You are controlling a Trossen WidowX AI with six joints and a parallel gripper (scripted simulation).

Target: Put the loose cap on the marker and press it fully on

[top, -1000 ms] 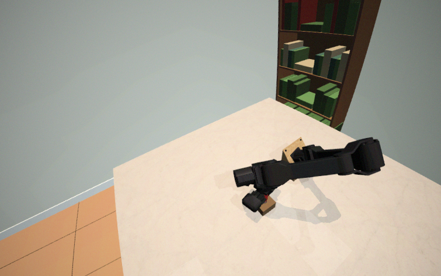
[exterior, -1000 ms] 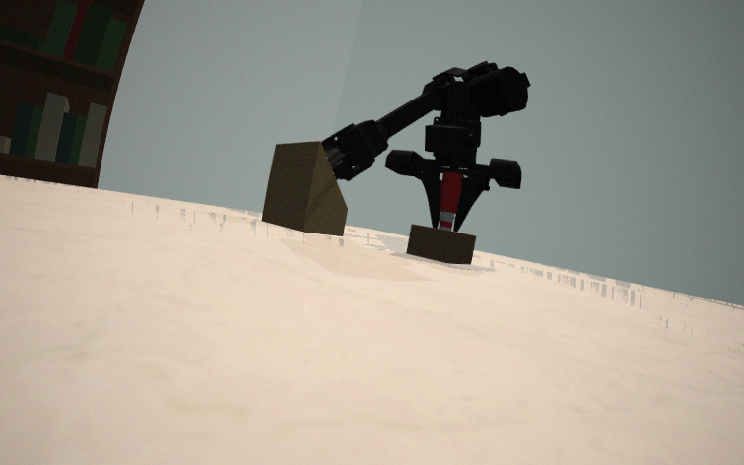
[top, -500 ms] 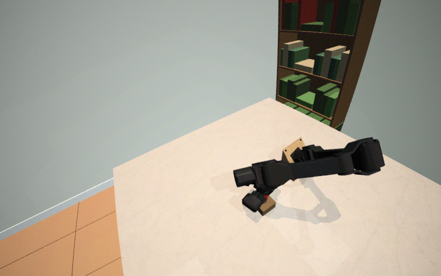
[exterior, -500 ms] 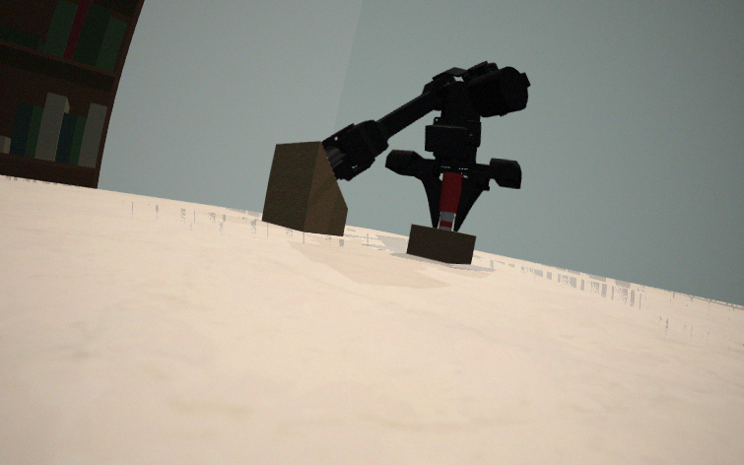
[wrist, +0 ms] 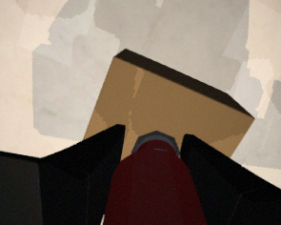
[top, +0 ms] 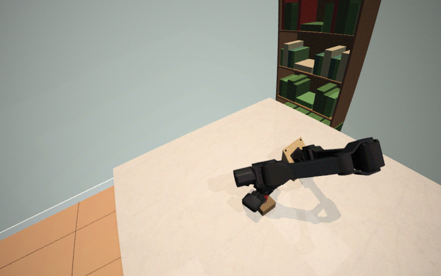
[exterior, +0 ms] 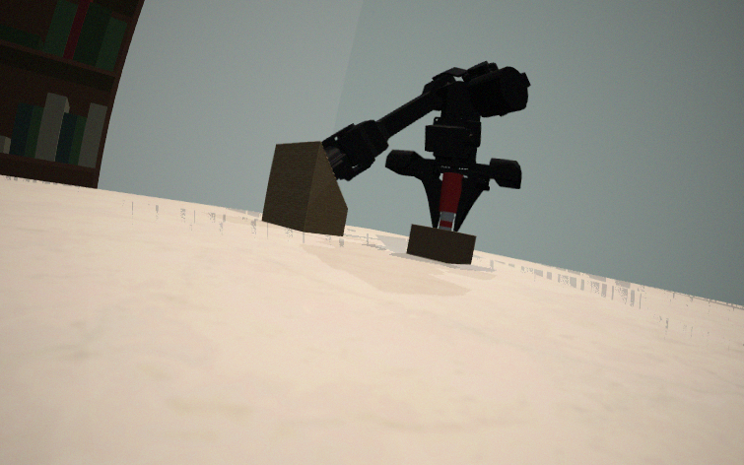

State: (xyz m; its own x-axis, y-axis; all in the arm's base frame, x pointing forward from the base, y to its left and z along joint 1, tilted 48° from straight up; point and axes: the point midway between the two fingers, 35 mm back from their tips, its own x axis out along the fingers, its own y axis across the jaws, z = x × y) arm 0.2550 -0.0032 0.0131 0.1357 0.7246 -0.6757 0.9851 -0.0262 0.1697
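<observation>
My gripper tip is 1 cm to the right of the red cap and 5 cm below it. Round my gripper tip: brown holder block (1 cm to the left, 2 cm below).
</observation>
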